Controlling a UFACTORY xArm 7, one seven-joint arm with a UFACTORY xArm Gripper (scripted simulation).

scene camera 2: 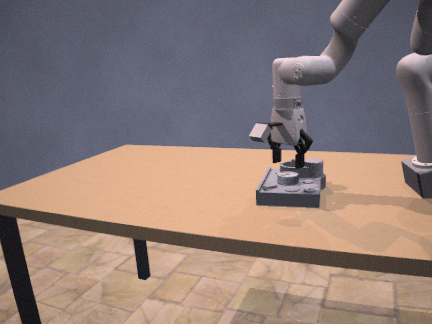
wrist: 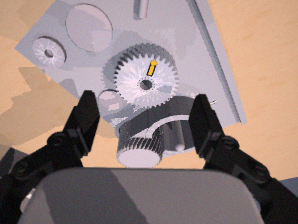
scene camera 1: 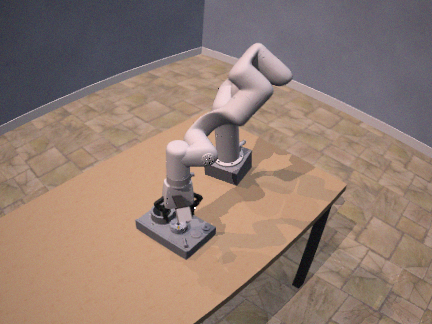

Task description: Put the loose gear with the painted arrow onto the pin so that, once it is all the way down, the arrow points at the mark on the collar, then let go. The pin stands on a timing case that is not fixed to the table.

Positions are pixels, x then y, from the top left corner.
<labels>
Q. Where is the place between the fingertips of my gripper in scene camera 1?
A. At 178,218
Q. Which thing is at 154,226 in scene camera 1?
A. A ring housing.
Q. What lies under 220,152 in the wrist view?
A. My gripper.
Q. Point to a ring housing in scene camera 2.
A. At 313,168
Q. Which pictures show my gripper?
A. Scene camera 2, the wrist view and scene camera 1: all of them.
</labels>
